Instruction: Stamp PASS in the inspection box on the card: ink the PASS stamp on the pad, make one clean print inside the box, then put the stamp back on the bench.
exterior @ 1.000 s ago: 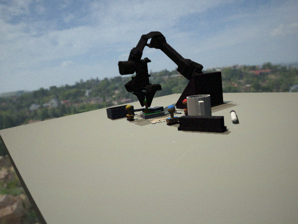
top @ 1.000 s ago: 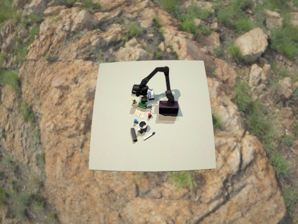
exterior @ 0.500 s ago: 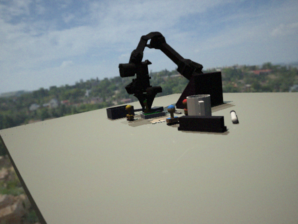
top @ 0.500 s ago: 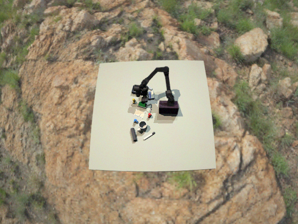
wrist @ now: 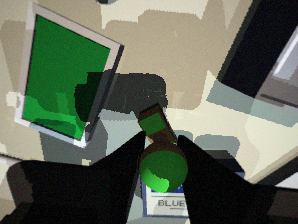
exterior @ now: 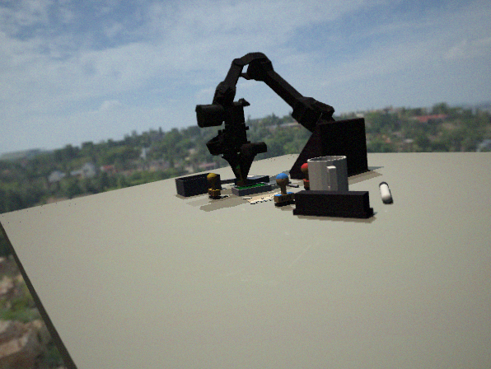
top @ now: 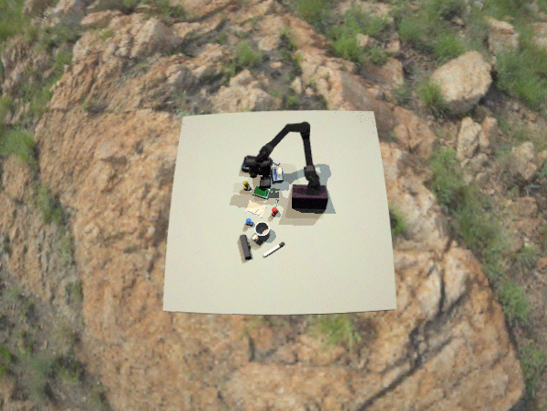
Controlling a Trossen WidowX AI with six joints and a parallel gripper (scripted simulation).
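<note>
Right now the green ink pad is 80 mm to the left of my gripper tip, 30 mm ahead of it and 20 mm below it. Round my gripper tip: green-knobbed stamp right at my gripper tip; yellow-knobbed stamp 120 mm ahead, 40 mm to the left; dark tray 100 mm to the right, 80 mm ahead, 10 mm below.
</note>
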